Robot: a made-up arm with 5 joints.
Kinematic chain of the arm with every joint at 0, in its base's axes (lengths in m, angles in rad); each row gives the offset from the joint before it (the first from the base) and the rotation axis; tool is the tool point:
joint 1: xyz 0 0 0.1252 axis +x
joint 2: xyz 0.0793 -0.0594 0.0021 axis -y
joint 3: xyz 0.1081 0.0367 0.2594 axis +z
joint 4: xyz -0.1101 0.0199 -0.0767 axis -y
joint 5: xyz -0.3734 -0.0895 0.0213 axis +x
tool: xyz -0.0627 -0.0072 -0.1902
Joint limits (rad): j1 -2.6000..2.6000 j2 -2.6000..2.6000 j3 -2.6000..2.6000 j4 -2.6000..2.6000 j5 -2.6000..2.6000
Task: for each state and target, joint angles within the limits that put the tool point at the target. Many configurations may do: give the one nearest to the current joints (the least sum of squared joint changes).
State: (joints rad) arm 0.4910 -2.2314 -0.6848 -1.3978 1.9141
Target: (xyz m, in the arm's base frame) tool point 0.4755 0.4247 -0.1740
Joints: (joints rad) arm 0.6298 -2.3029 -0.9274 -1.2749 1.9553
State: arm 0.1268 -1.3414 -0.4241 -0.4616 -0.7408
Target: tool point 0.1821 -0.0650 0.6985
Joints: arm 0.0788 -1.0631 -0.4011 -0.6561 -0.8389
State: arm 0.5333 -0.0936 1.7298 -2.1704 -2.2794
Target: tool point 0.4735 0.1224 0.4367
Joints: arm 0.7636 -0.3102 1.4171 -2.6000 -2.5331
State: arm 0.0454 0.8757 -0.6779 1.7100 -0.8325
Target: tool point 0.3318 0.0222 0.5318
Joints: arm -0.5641 0.8611 0.0081 2.5210 -0.5716
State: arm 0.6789 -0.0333 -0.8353 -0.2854 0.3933
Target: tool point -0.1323 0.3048 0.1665
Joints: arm 0.6719 0.0483 -0.7445 0.4448 0.3526
